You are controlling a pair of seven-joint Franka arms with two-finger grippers.
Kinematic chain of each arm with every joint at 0, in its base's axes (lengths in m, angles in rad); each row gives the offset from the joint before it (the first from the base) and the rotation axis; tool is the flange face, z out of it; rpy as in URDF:
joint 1: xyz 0 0 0.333 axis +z
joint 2: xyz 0 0 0 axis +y
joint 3: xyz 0 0 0.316 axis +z
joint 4: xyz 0.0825 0 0 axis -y
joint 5: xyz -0.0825 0 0.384 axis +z
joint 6: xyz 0 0 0 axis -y
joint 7: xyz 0.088 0 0 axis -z
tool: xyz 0 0 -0.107 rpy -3.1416 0 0
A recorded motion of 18 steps. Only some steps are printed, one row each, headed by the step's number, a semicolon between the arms.
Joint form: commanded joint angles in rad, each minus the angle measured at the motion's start. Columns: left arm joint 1, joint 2, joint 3, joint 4, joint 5, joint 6, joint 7; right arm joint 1, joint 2, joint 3, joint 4, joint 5, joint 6, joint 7.
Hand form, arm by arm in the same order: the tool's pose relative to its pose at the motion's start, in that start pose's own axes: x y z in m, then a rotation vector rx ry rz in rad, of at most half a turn. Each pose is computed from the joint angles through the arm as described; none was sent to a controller.
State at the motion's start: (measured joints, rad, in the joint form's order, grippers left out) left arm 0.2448 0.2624 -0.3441 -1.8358 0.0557 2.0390 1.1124; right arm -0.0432 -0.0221 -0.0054 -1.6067 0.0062 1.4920 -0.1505
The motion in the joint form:
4: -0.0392 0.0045 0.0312 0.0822 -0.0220 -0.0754 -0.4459; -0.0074 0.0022 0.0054 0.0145 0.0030 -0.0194 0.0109
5: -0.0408 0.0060 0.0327 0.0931 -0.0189 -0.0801 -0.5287; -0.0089 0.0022 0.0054 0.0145 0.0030 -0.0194 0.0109
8: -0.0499 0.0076 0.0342 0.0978 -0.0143 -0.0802 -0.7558; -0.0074 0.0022 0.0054 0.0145 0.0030 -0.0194 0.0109
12: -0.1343 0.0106 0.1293 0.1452 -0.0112 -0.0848 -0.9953; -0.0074 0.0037 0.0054 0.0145 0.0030 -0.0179 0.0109
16: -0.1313 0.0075 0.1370 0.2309 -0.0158 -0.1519 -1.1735; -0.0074 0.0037 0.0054 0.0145 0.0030 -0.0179 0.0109
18: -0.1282 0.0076 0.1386 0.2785 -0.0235 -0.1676 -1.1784; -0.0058 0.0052 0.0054 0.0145 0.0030 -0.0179 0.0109
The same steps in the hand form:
4: 0.0085 -0.0054 -0.0277 -0.0080 0.0089 -0.4499; -0.0015 0.0004 -0.0039 0.0040 -0.0066 0.0125
5: 0.0088 -0.0071 -0.0315 -0.0029 0.0095 -0.5318; -0.0017 0.0012 -0.0039 0.0042 -0.0065 0.0140
8: 0.0132 -0.0062 -0.0325 0.0012 0.0081 -0.7498; -0.0015 0.0004 -0.0039 0.0040 -0.0066 0.0125
12: 0.0138 -0.0152 -0.0492 0.0434 0.0204 -0.9980; -0.0009 0.0005 -0.0033 0.0040 -0.0066 0.0126
16: 0.0093 -0.0220 -0.0864 0.0530 0.0446 -1.1910; -0.0009 0.0005 -0.0033 0.0040 -0.0066 0.0126
18: 0.0082 -0.0263 -0.1081 0.0642 0.0775 -1.2035; -0.0003 -0.0002 -0.0025 0.0041 -0.0081 0.0110

